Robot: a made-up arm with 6 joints. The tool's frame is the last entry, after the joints.
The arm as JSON. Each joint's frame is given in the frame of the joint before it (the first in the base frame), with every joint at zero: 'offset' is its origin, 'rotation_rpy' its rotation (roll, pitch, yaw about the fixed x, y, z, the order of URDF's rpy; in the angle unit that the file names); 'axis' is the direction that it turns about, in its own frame. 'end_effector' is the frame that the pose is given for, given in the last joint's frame.
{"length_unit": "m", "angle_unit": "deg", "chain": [
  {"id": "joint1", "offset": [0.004, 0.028, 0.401], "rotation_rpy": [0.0, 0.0, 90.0], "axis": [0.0, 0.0, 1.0]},
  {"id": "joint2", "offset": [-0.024, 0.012, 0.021], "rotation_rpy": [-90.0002, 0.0, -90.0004], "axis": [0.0, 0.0, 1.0]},
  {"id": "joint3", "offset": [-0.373, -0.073, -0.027], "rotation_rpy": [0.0, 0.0, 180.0], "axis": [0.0, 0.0, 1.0]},
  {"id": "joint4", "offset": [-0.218, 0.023, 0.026], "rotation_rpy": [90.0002, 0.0, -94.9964], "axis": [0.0, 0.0, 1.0]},
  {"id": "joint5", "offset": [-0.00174, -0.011, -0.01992], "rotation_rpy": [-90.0, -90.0, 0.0], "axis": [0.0, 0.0, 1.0]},
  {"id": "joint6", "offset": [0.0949, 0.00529, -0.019], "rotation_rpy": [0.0, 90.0, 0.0], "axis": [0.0, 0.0, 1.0]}
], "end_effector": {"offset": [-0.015, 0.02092, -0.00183], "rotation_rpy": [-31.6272, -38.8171, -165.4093]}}
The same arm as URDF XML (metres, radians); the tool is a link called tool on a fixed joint. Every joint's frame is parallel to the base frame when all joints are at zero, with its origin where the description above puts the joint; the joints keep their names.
<robot name="arm">
  <link name="base_link"/>
  <link name="link1"/>
  <link name="link2"/>
  <link name="link3"/>
  <link name="link4"/>
  <link name="link5"/>
  <link name="link6"/>
  <link name="tool"/>
  <joint name="joint1" type="continuous">
    <parent link="base_link"/>
    <child link="link1"/>
    <origin xyz="0.004 0.028 0.401"/>
    <axis xyz="0 0 1"/>
  </joint>
  <joint name="joint2" type="continuous">
    <parent link="link1"/>
    <child link="link2"/>
    <origin xyz="-0.012 -0.024 0.021"/>
    <axis xyz="0 1 0"/>
  </joint>
  <joint name="joint3" type="continuous">
    <parent link="link2"/>
    <child link="link3"/>
    <origin xyz="-0.373 -0.027 0.073"/>
    <axis xyz="0 1 0"/>
  </joint>
  <joint name="joint4" type="continuous">
    <parent link="link3"/>
    <child link="link4"/>
    <origin xyz="0.218 0.026 0.023"/>
    <axis xyz="0.9962 0 0.0871"/>
  </joint>
  <joint name="joint5" type="continuous">
    <parent link="link4"/>
    <child link="link5"/>
    <origin xyz="-0.02 -0.011 0"/>
    <axis xyz="0 1 0"/>
  </joint>
  <joint name="joint6" type="continuous">
    <parent link="link5"/>
    <child link="link6"/>
    <origin xyz="0.095 -0.019 0.003"/>
    <axis xyz="0.9962 0 0.0871"/>
  </joint>
  <joint name="tool_joint" type="fixed">
    <parent link="link6"/>
    <child link="tool"/>
    <origin xyz="0 0.015 -0.021" rpy="1.1113 -0.2528 0.8927"/>
  </joint>
</robot>

